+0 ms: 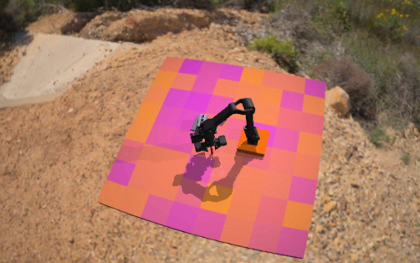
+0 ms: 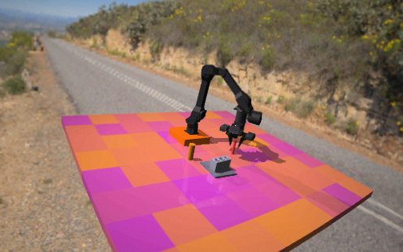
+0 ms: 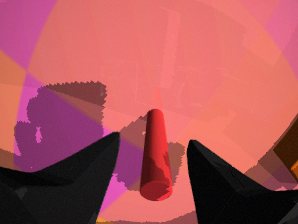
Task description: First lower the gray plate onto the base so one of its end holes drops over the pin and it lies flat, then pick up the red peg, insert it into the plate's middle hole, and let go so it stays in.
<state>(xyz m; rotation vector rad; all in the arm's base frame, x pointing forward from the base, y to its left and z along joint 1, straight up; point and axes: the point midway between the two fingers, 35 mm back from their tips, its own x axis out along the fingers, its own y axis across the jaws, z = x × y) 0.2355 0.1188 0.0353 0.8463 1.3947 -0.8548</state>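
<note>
Right now the gray plate is 190 mm to the right of my gripper tip and 110 mm ahead of it. Also, from my gripper tip: orange post (270 mm to the right, 20 mm behind); red peg (right at my gripper tip); gray base (180 mm to the right, 110 mm ahead, 30 mm below).
</note>
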